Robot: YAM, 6 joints.
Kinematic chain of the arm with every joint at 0, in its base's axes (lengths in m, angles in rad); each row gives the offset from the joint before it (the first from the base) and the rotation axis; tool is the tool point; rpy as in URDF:
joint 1: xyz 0 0 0.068 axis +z
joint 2: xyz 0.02 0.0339 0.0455 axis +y
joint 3: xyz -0.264 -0.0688 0 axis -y
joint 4: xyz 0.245 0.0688 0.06 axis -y
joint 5: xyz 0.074 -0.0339 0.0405 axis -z
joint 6: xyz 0.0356 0 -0.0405 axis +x
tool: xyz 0 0 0 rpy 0 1.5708 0
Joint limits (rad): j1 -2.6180..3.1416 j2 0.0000..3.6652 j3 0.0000..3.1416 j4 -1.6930..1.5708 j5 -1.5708..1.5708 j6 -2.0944..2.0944
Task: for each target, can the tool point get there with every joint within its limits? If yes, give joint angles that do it. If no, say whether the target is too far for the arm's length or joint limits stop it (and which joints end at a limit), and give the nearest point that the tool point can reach.
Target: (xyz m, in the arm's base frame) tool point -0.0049 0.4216 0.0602
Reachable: yes | joints 1.6584 2.2788 1.1788 0.3260 1.1148 1.6428
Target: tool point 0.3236 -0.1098 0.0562
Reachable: yes | joints -0.4000 2.1088 1.0413 -0.3539 -0.7730 0.9305
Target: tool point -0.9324 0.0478 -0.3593
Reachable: no: too far | nearest point -0.5751 0.0295 -0.1741 | short by 0.403 m
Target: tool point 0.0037 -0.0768 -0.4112
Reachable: no: joint limits stop it (at a limit: joint 2) | nearest point 0.0050 -0.1035 -0.3500 | short by 0.067 m
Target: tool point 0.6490 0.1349 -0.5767
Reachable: no: too far | nearest point 0.4545 0.0945 -0.3091 | short by 0.333 m
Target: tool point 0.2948 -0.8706 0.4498
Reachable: no: too far | nearest point 0.1944 -0.5742 0.3327 | short by 0.334 m
